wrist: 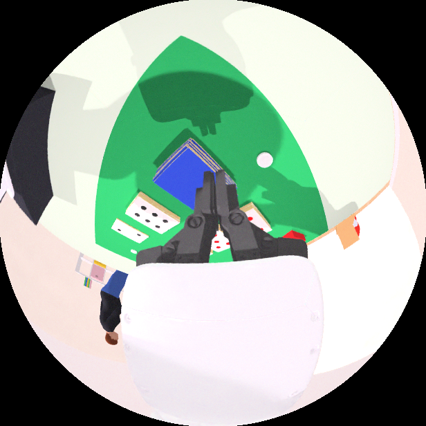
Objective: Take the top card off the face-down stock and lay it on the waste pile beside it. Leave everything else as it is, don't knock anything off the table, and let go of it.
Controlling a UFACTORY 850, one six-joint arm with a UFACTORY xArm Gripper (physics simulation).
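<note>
The face-down stock [181,175] is a blue-backed stack on the green mat, just above the middle of the view; its layers look slightly offset along the far edges. Beside it, to the lower left, lies a thick face-up pile [152,213] with black pips, which looks like the waste pile. My gripper [216,183] is shut, its fingertips together and empty, over the right part of the stock. The fingers hide the stock's lower right part. Whether the tips touch the top card I cannot tell.
A two-pip card [129,231] lies beyond the black-pip pile. Red-pip cards [256,216] [220,242] show partly behind the fingers. A red object [295,235] lies near the right edge of the green mat [112,200]. A white disc [264,160] lies right of the stock. A dark block [30,150] stands far left.
</note>
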